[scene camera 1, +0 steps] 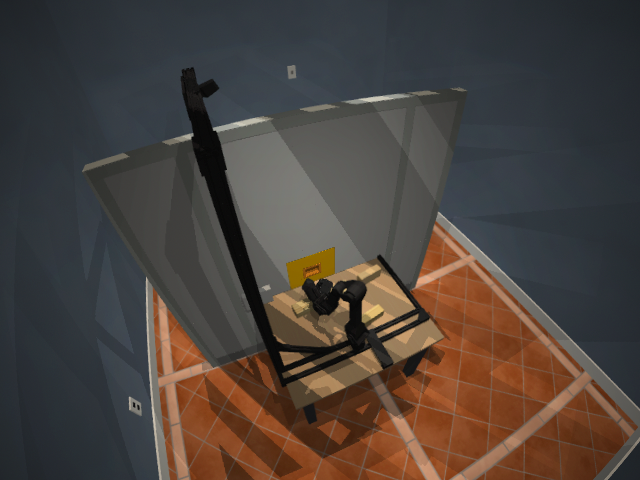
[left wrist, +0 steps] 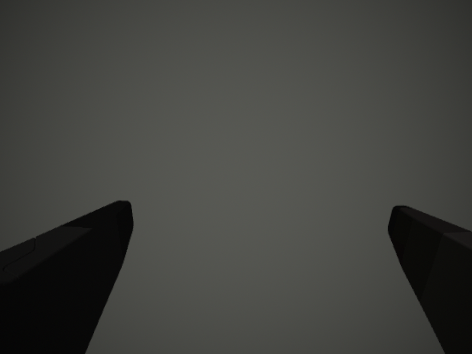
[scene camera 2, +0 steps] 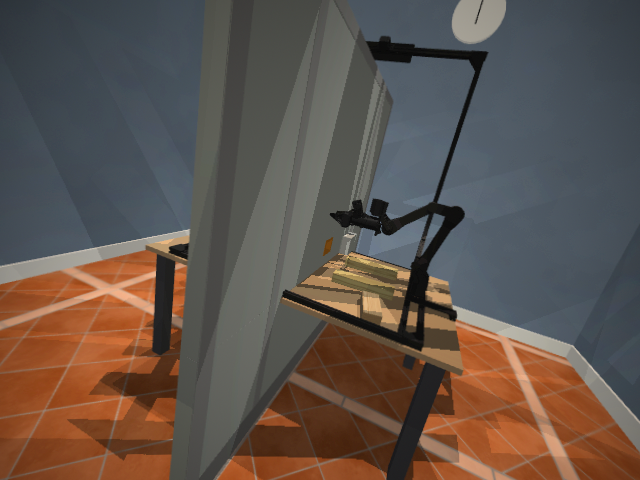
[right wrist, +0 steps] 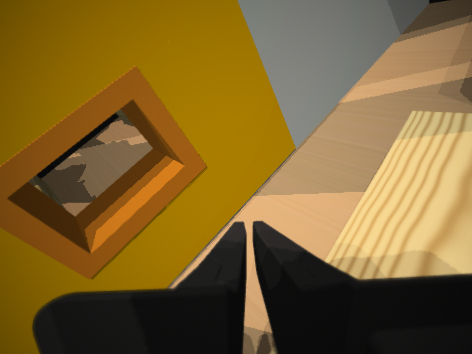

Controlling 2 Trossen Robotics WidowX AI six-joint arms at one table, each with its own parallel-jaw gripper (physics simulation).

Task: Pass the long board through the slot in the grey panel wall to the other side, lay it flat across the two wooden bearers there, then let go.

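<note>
Pale striped wood, apparently the long board, lies on the table beside the wall in the right wrist view. In scene camera 1, wood shows left and right of my right arm; the arm hides whether these join. The slot's orange frame sits in a yellow plate on the grey panel wall. My right gripper is shut and empty, near the slot, with the wood beside its fingers. My left gripper is open and empty, facing the wall above two bearers.
Another wood block lies near the right arm's base. A pale block lies beside the bearers in scene camera 2. Black rails edge the tables. A tall black post stands at the right arm's table.
</note>
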